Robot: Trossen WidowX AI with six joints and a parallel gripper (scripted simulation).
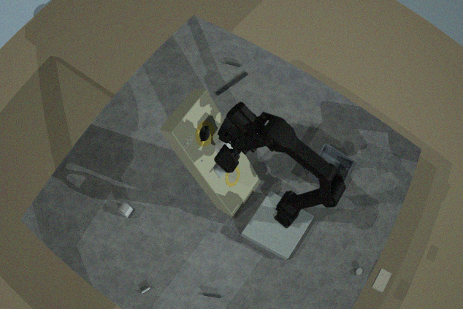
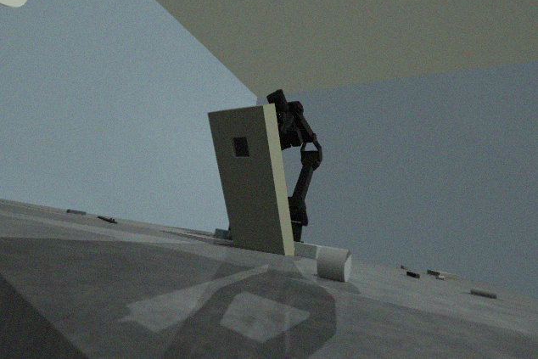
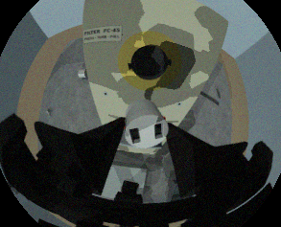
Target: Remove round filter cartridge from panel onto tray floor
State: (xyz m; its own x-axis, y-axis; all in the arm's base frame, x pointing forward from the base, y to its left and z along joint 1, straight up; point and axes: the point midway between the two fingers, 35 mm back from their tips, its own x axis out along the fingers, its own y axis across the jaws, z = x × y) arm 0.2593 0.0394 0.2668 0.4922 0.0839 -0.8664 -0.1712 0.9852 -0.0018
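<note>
The grey tray lies 290 mm behind my gripper tip, 330 mm to the right of it and 270 mm below it. Also, from my gripper tip: round filter cartridge: right at my gripper tip.
</note>
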